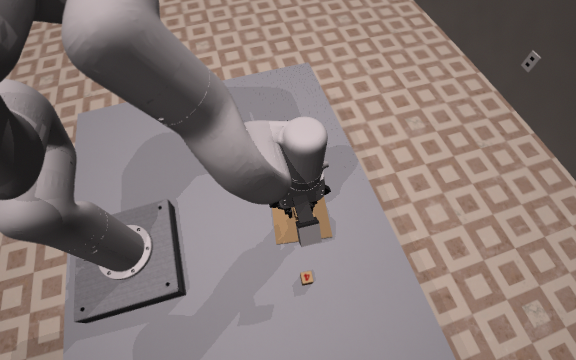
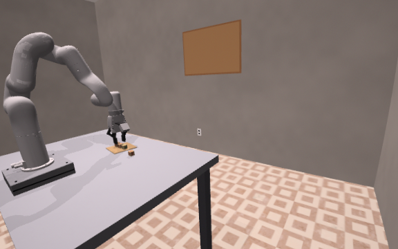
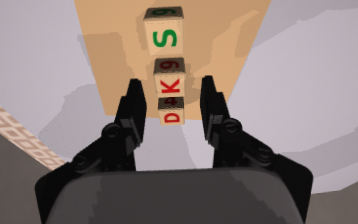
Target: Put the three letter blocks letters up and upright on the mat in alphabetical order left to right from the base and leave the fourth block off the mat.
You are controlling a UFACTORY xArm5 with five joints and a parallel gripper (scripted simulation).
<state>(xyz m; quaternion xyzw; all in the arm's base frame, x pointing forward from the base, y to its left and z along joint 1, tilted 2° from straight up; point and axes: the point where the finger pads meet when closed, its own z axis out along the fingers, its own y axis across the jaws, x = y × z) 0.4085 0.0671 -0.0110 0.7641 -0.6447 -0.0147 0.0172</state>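
My gripper is now 5 cm above the tan mat. The rest, counted from my hand: wooden letter block 4 cm to the left, 4 cm below.
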